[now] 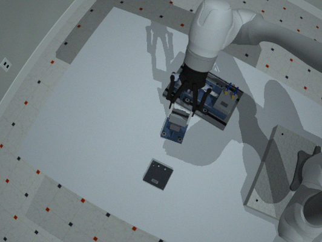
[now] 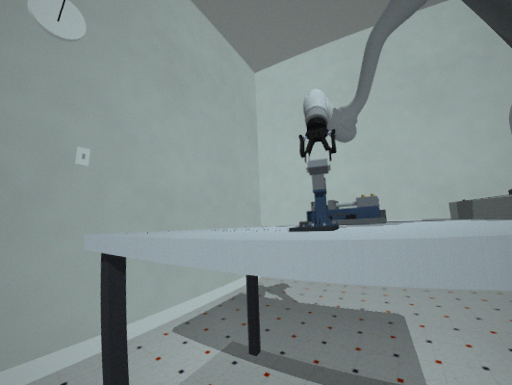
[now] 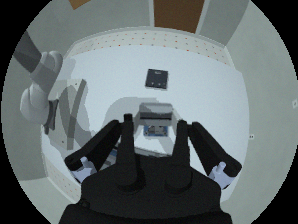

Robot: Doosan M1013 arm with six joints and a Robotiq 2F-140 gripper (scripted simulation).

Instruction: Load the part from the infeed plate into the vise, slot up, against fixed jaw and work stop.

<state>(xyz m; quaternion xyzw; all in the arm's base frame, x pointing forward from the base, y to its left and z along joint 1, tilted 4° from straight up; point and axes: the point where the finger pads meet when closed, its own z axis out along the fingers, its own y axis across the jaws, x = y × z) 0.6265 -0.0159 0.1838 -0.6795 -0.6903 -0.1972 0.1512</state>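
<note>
Now: the part 10 mm to the left of my hand and 10 mm below it. Also, from my hand: vise (60 mm behind, 180 mm to the right, 170 mm below); air cylinder (160 mm behind, 160 mm to the right, 130 mm below).
</note>
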